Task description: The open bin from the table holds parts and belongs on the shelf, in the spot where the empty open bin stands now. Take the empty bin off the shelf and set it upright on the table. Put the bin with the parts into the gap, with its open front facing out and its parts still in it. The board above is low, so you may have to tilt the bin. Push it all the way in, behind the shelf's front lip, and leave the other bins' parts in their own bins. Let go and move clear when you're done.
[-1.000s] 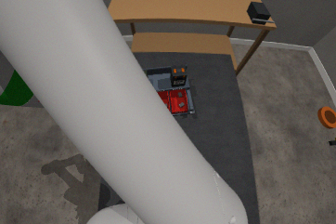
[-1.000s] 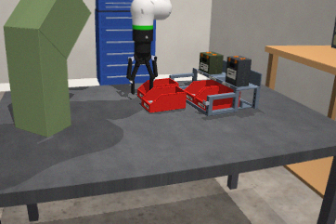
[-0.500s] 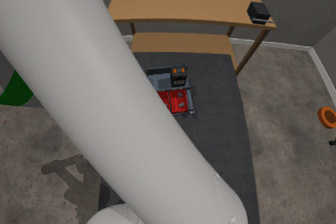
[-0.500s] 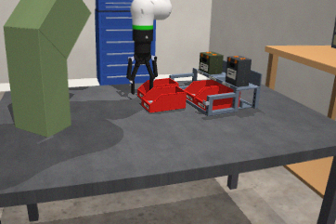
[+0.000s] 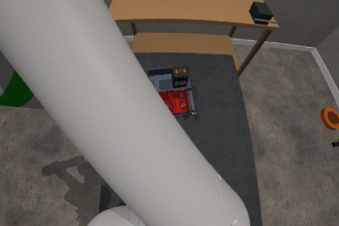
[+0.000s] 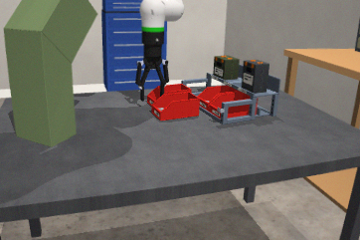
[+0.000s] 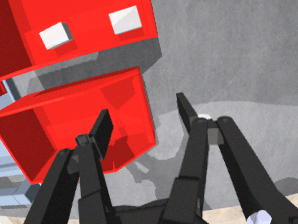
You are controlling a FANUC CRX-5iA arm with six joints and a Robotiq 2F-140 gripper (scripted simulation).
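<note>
My gripper is now 10 cm short of the part, 10 cm to the left of it and 5 cm above it. Round my hand: grey shelf 31 cm ahead, 7 cm to the right, 1 cm above; then dark box 40 cm ahead, 17 cm to the right, 10 cm above.
</note>
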